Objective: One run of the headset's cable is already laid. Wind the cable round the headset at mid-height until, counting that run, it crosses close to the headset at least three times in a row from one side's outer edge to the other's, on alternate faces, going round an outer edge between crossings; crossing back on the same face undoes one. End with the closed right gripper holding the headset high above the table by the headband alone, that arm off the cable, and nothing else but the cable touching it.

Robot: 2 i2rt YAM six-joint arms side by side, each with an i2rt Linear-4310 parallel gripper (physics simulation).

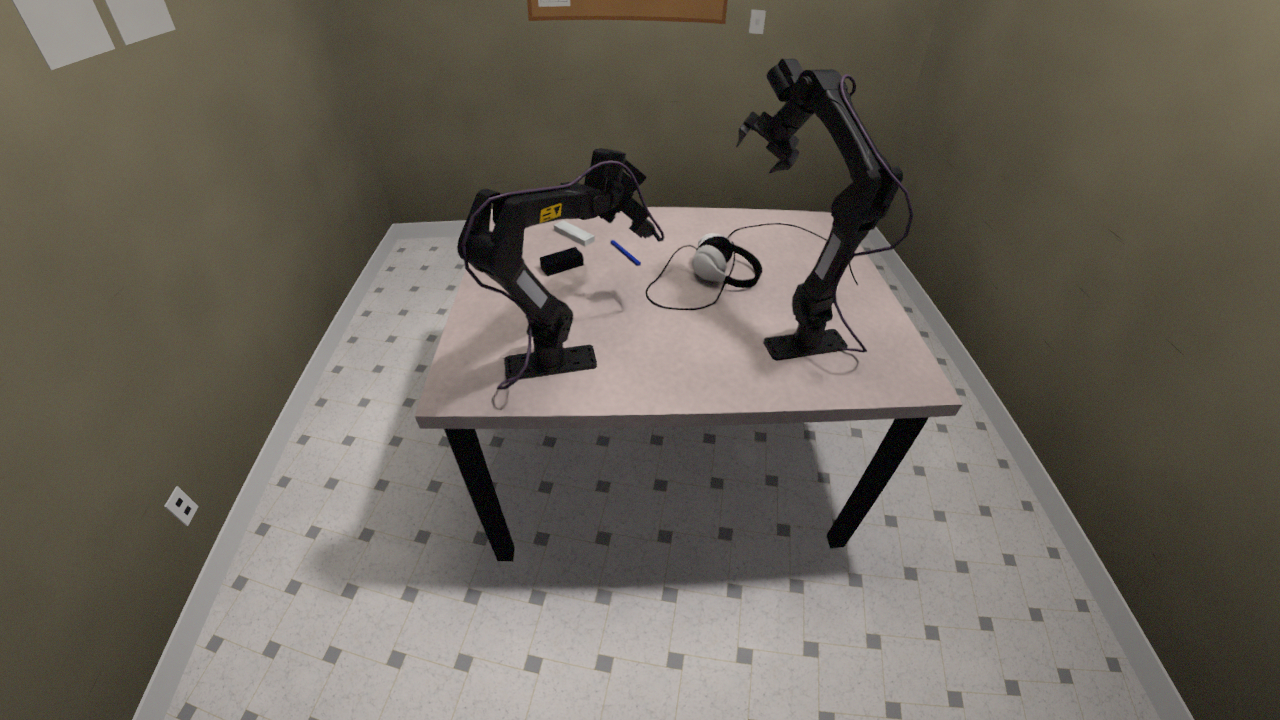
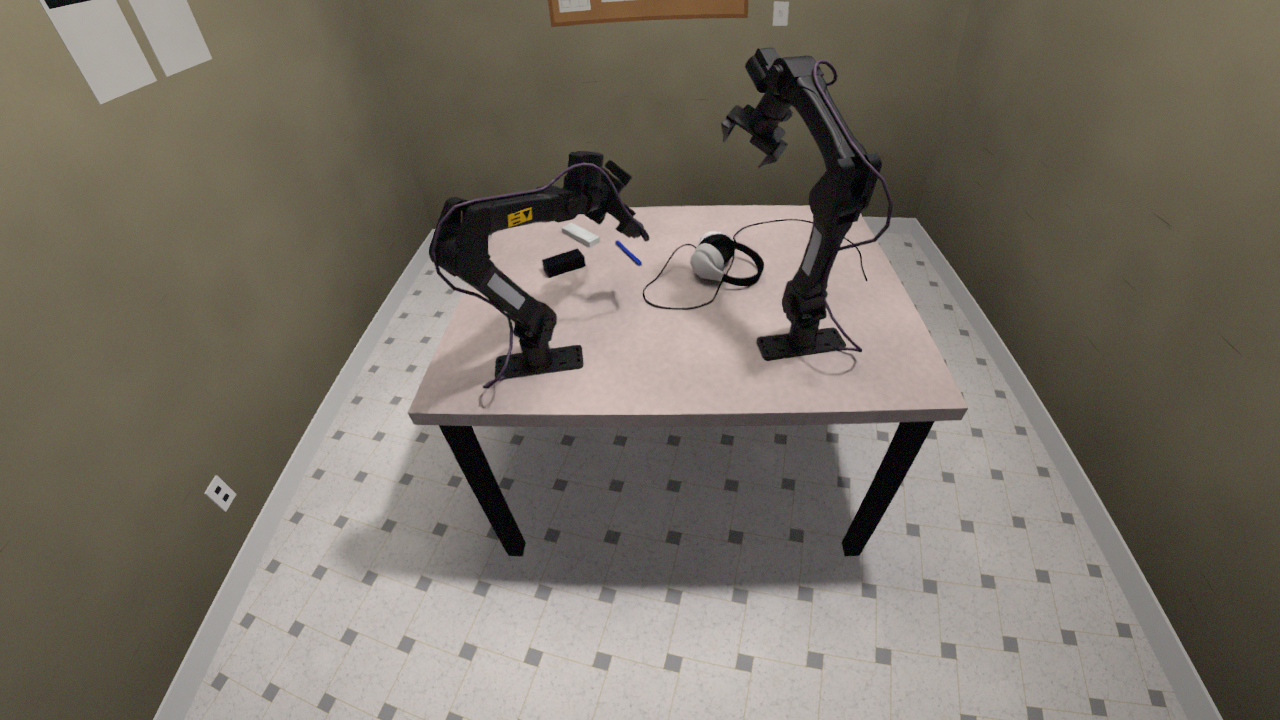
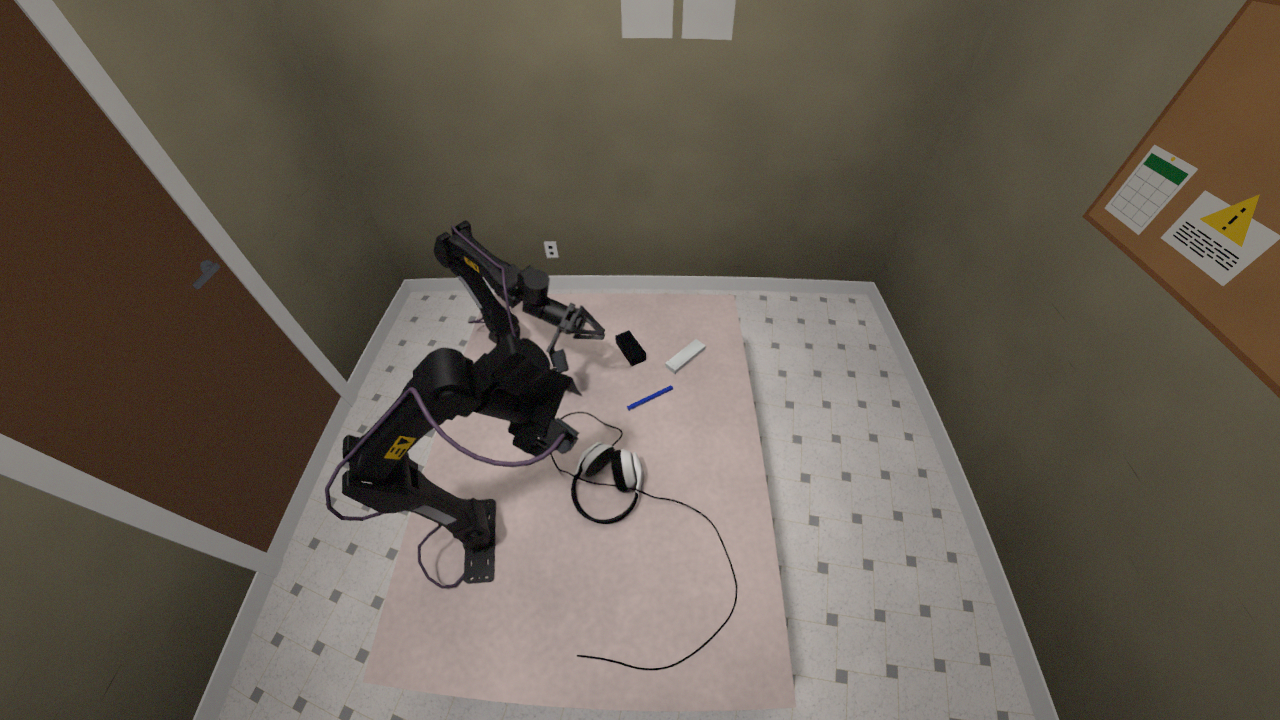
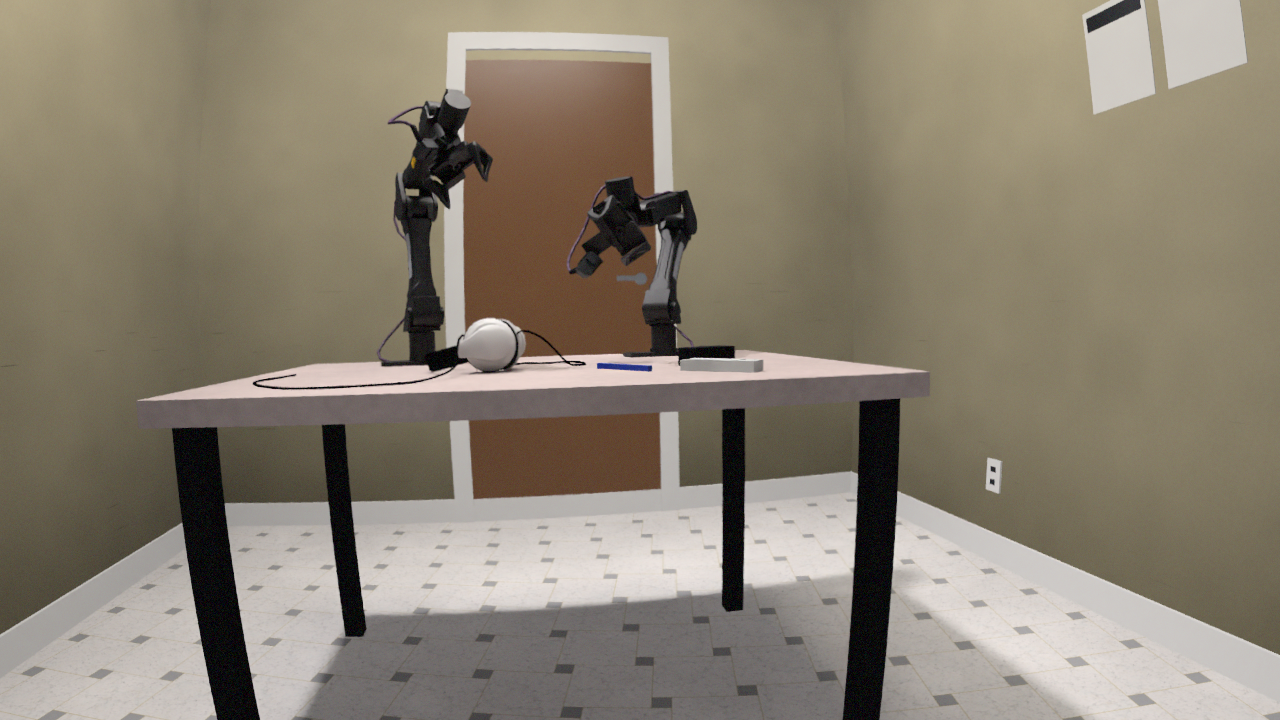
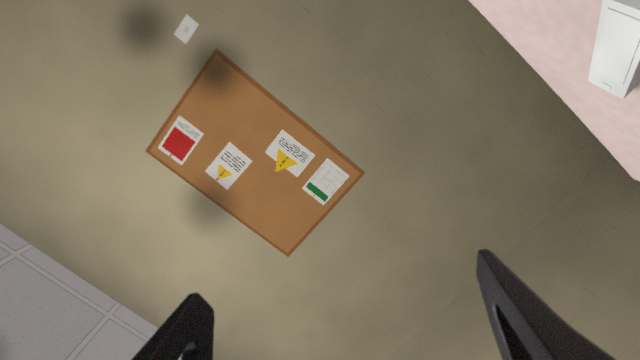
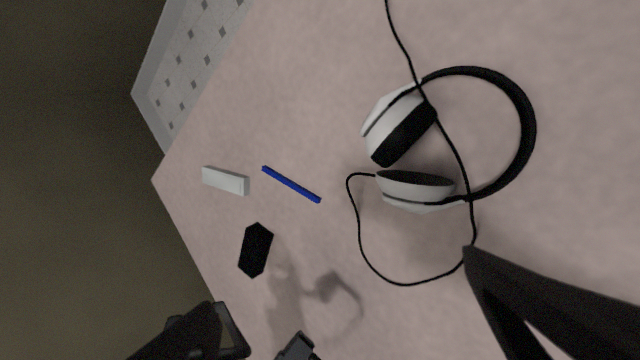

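Where they show: left gripper, fingertip midpoint: (image 1: 624, 188) (image 2: 615, 189) (image 3: 604, 335) (image 4: 614, 236) (image 5: 331, 283); right gripper, fingertip midpoint: (image 1: 753, 158) (image 2: 742, 153) (image 3: 569, 420) (image 4: 466, 194) (image 6: 333, 286); left arm's base at its link origin: (image 1: 550, 363) (image 2: 539, 363) (image 4: 664, 355); right arm's base at its link origin: (image 1: 805, 345) (image 2: 800, 345) (image 3: 481, 540) (image 4: 423, 364).
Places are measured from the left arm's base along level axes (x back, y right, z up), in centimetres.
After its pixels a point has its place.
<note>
The headset's white ear cups (image 1: 708, 263) {x -21.2, y 43.3, z 7.3 cm} (image 2: 707, 261) {x -20.9, y 43.9, z 7.5 cm} (image 3: 630, 469) {x -31.7, y 50.6, z 9.1 cm} (image 4: 490, 347) {x -34.8, y 49.0, z 4.7 cm} (image 6: 420, 194) {x -22.6, y 46.0, z 9.1 cm} and black headband (image 3: 604, 520) {x -24.0, y 59.7, z 3.4 cm} (image 6: 527, 120) {x -20.8, y 58.2, z 3.2 cm} lie on the table. The black cable (image 1: 684, 308) {x -12.6, y 34.7, z 0.4 cm} (image 3: 733, 573) {x -50.8, y 76.3, z 0.4 cm} (image 6: 359, 235) {x -24.9, y 29.6, z 0.4 cm} leaves one ear cup, loops round and crosses the upper face near the headband's two ends. It then curves away to a loose end. My right gripper (image 1: 757, 156) {x -21.4, y 51.5, z 35.3 cm} (image 2: 744, 152) {x -21.4, y 51.5, z 35.3 cm} (image 4: 468, 192) {x -21.4, y 51.5, z 35.3 cm} (image 6: 333, 286) {x -21.4, y 51.5, z 35.3 cm} is open and empty, high above the table. My left gripper (image 3: 581, 351) (image 5: 331, 283) {x -30.1, y 23.0, z 25.7 cm} is open and empty, above the table and apart from the headset.
A blue stick (image 1: 625, 252) {x -40.4, y 25.7, z 0.9 cm} (image 3: 649, 398) {x -40.7, y 26.2, z 0.8 cm} (image 6: 291, 184) {x -40.4, y 26.3, z 1.0 cm}, a white box (image 1: 573, 232) {x -53.0, y 12.6, z 2.0 cm} (image 3: 685, 355) {x -54.2, y 13.4, z 2.0 cm} (image 6: 225, 181) {x -53.4, y 13.7, z 2.0 cm} and a black block (image 1: 561, 261) {x -35.7, y 7.0, z 3.3 cm} (image 3: 631, 348) {x -38.3, y 9.1, z 3.5 cm} (image 6: 255, 250) {x -37.5, y 9.7, z 3.5 cm} lie on the table (image 1: 680, 376) {x 9.7, y 27.0, z 0.0 cm} beside the headset, on the left arm's side.
</note>
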